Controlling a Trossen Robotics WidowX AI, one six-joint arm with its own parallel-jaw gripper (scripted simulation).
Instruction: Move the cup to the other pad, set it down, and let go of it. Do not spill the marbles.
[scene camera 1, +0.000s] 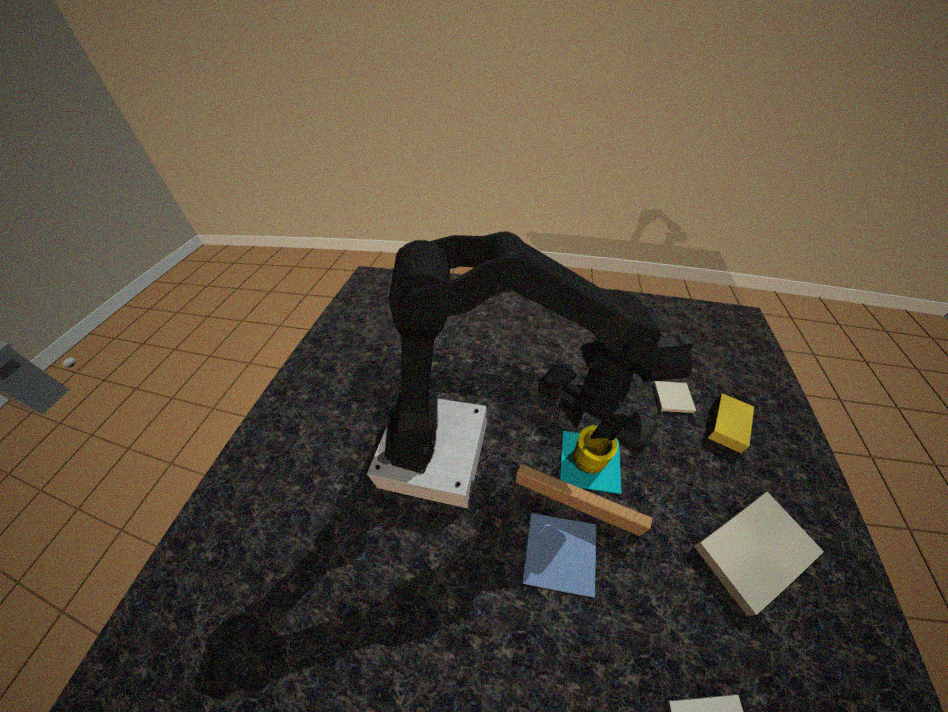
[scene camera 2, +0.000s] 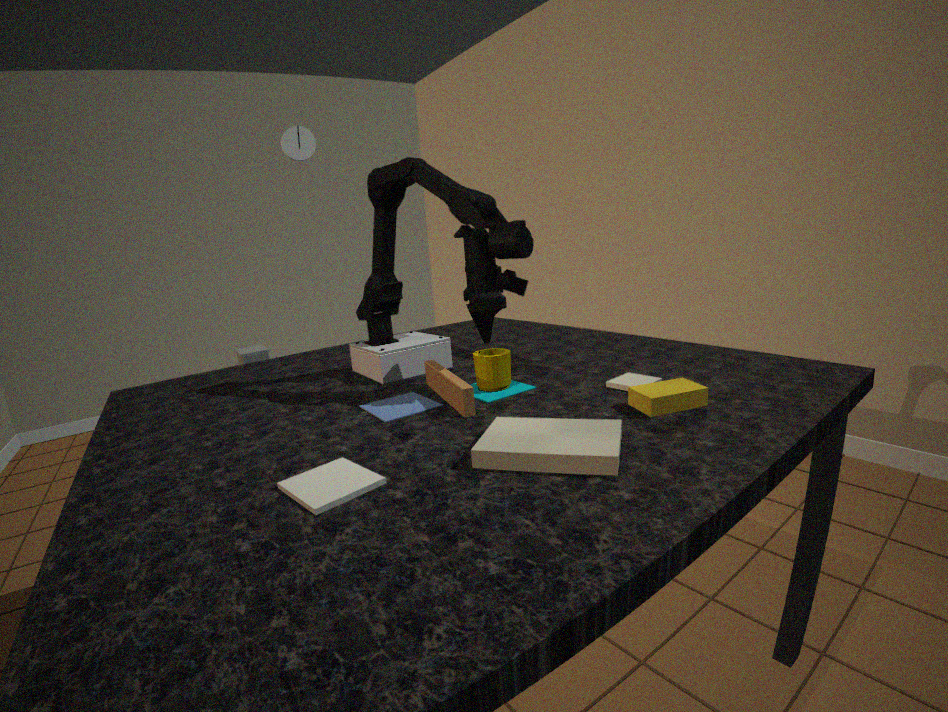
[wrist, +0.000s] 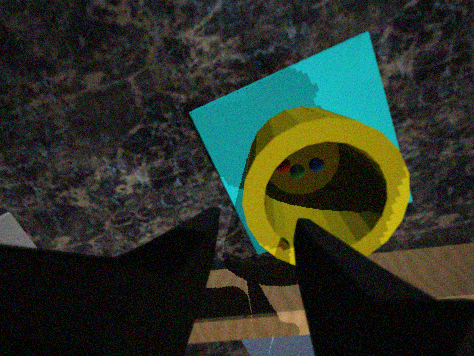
In view: the gripper (scene camera 1: 584, 431), a yellow cup (scene camera 2: 492, 366), a white tile (scene camera 2: 322, 488), a yellow block (scene camera 2: 669, 396), a white tile (scene camera 1: 675, 397), a grey-blue pad (scene camera 1: 560, 555) and a wooden block (scene camera 1: 594, 505).
The yellow cup also shows in scene camera 1 (scene camera 1: 591, 455). The yellow block shows as well in scene camera 1 (scene camera 1: 731, 423). The gripper is seen too in scene camera 2 (scene camera 2: 485, 341) and in the wrist view (wrist: 257, 224). The wrist view does not show the yellow block: it is out of frame.
